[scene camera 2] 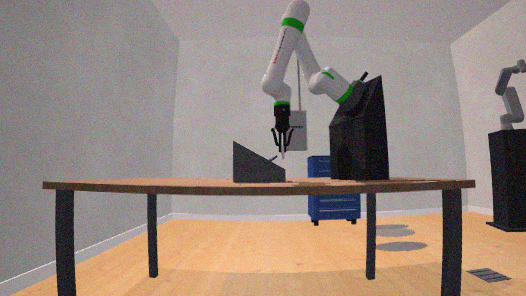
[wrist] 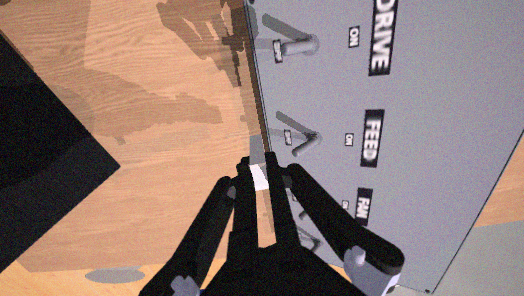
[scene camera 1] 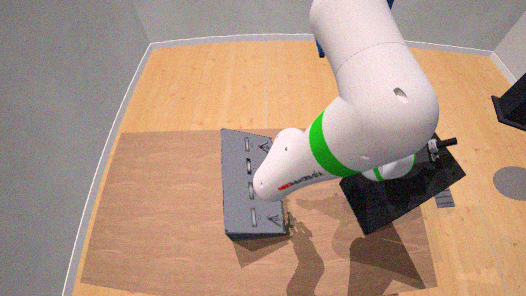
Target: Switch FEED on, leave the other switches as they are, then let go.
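Pixels of known places: gripper, fingertip midpoint: (scene camera 2: pixel 282 159) (wrist: pixel 257 145); arm's base at its link origin: (scene camera 2: pixel 352 101).
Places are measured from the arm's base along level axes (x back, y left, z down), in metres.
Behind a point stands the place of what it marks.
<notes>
The grey sloped switch panel (scene camera 1: pixel 237 200) {x -0.556, y 0.242, z 0.275 m} (scene camera 2: pixel 255 167) {x -0.452, y 0.348, z 0.370 m} (wrist: pixel 430 125) {x -0.559, y 0.212, z 0.281 m} stands on the table. In the wrist view the FEED lever (wrist: pixel 304 146) {x -0.446, y 0.139, z 0.318 m} leans toward its OFF label (wrist: pixel 287 137) {x -0.435, y 0.129, z 0.363 m}, away from its ON label (wrist: pixel 349 139) {x -0.504, y 0.162, z 0.320 m}. The DRIVE lever (wrist: pixel 299 46) {x -0.398, y 0.244, z 0.317 m} also leans to the OFF side. The FAN lever (wrist: pixel 304 215) {x -0.491, y 0.027, z 0.311 m} is partly hidden by a finger. My gripper (scene camera 2: pixel 283 156) {x -0.387, y 0.123, z 0.322 m} (wrist: pixel 257 145) {x -0.387, y 0.123, z 0.322 m} is shut and empty, pointing down. Its tips are beside the panel's low edge, near and apart from the FEED lever in the wrist view. The arm hides the gripper in scene camera 1.
The wooden table (scene camera 1: pixel 150 200) {x -1.027, y 0.366, z 0.440 m} (scene camera 2: pixel 125 187) {x -0.795, y 0.770, z 0.450 m} (wrist: pixel 150 210) {x -0.203, y -0.161, z 0.440 m} carries the panel and my arm's black pedestal (scene camera 1: pixel 370 210) {x -0.010, y 0.115, z 0.272 m} (scene camera 2: pixel 357 145) {x 0.008, y 0.137, z 0.267 m} (wrist: pixel 45 150) {x -0.088, y 0.021, z 0.358 m}. Another lever (wrist: pixel 315 244) {x -0.563, y -0.070, z 0.334 m} sits beyond FAN. A blue cabinet (scene camera 2: pixel 333 206), a grey wall box (scene camera 2: pixel 300 140) and another robot (scene camera 2: pixel 511 100) are in the background.
</notes>
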